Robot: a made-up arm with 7 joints.
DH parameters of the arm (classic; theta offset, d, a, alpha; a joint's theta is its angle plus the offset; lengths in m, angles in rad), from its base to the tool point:
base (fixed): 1.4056 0 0.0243 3.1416
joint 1: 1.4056 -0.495 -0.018 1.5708
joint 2: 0 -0.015 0.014 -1.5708
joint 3: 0 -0.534 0.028 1.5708
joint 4: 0 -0.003 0.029 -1.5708
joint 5: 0 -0.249 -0.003 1.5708
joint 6: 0 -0.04 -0.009 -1.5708
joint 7: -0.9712 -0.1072 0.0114 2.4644
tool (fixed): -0.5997 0.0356 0 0
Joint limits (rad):
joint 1: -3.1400..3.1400
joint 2: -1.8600..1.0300
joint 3: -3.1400..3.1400
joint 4: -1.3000..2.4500
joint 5: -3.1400..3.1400
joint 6: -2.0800..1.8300
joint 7: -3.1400..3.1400
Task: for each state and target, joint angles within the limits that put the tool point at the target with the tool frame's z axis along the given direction. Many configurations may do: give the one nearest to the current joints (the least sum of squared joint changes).
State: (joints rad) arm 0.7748 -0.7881 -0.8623 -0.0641 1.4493 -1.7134 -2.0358
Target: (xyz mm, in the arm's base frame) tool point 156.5 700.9 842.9 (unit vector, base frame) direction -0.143 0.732 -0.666
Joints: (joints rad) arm 1.6162 -1.0235 -1.0167 0.4639 1.4703 -1.6656 -2.2147
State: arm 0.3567 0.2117 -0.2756 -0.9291 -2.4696 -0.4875 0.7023
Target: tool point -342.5 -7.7 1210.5 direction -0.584 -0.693 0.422
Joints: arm 0.2124 -0.0497 -0.2976 -1.1971 -2.7675 -0.1086 0.4226
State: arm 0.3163 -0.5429 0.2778 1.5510 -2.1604 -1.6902 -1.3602
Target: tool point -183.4 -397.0 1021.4 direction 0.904 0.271 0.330
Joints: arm -0.6792 -1.1530 0.4404 0.9299 -2.4454 -1.0702 -1.8490
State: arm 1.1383 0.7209 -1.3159 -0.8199 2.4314 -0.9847 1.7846
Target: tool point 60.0 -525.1 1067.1 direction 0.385 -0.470 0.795
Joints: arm 1.2432 0.9321 -1.4307 -0.8038 2.1295 -1.3824 1.6316
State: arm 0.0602 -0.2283 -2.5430 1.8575 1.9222 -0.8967 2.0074
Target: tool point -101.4 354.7 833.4 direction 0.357 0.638 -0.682
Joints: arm 0.3626 0.0068 -2.2266 2.1237 1.7918 -0.0179 1.8005
